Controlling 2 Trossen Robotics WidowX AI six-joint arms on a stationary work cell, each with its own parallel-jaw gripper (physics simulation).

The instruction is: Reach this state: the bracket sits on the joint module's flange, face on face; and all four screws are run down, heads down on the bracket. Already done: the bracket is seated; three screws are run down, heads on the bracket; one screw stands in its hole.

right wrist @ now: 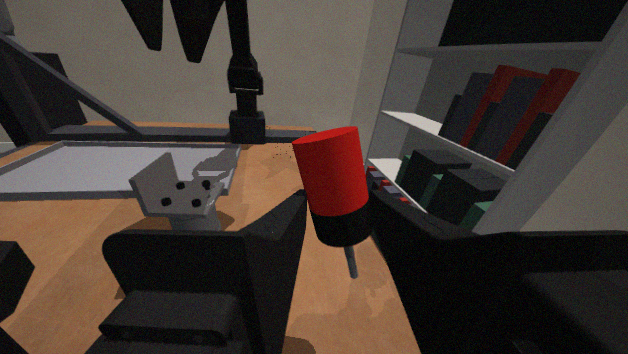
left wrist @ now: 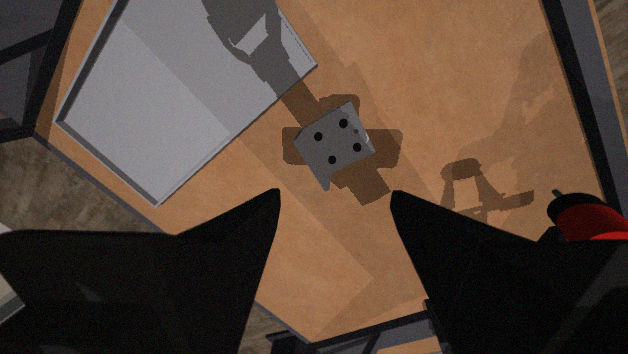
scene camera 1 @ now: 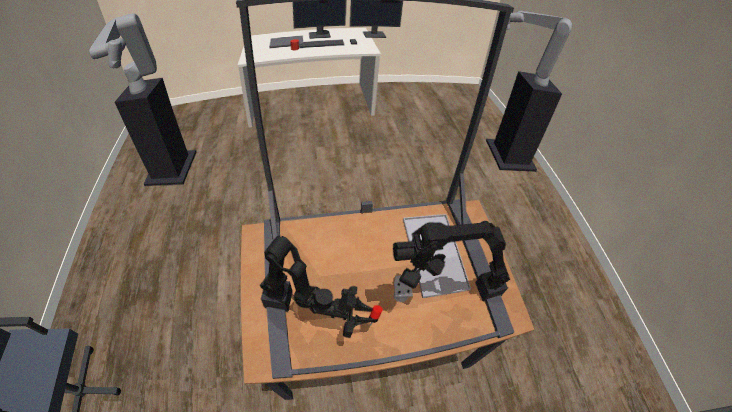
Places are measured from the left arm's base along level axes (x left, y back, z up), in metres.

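Pixels of known places: left gripper, fingertip midpoint: (right wrist: 173, 56) (left wrist: 335, 197) (scene camera 1: 414, 271); right gripper, fingertip midpoint: (right wrist: 337, 197) (left wrist: 588, 224) (scene camera 1: 374, 315); left arm's base, link origin: (right wrist: 247, 114) (scene camera 1: 494, 281); right arm's base, link origin: (scene camera 1: 275, 290).
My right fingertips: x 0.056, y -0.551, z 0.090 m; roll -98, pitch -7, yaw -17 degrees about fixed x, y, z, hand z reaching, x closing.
Note:
Ahead of a thing's pixels: the offset from my right fingertips to its top centre. Level surfaces: height alone.
The grey bracket (scene camera 1: 403, 292) (left wrist: 337, 142) (right wrist: 157, 177) sits face on face on the grey joint module @(dx -0.129, dy +0.156, dz -0.103 m) (right wrist: 200, 220), its upright plate at the left in the right wrist view. Four black screw heads show on it, one screw @(dx -0.109, dy +0.170, dz -0.090 m) (left wrist: 343, 123) (right wrist: 205, 184) among them; I cannot tell which stands higher. My left gripper (scene camera 1: 423, 272) (left wrist: 335, 197) (right wrist: 173, 56) is open and empty, above the bracket. My right gripper (scene camera 1: 374, 314) (right wrist: 337, 197) is shut on the red and black screwdriver @(dx +0.003, dy -0.003, dz +0.039 m) (scene camera 1: 377, 312) (left wrist: 585, 220) (right wrist: 332, 172), shaft pointing down, to the left of the bracket in the scene view.
A light grey tray @(dx -0.295, dy +0.369, dz -0.151 m) (scene camera 1: 457, 261) (left wrist: 150, 125) (right wrist: 95, 170) lies near the module, under my left arm. Dark frame rails (scene camera 1: 399, 353) edge the table @(dz -0.167 m) (scene camera 1: 327, 250), and two uprights (scene camera 1: 260, 127) (scene camera 1: 478, 112) rise from it. A shelf unit (right wrist: 415, 122) stands beyond the table.

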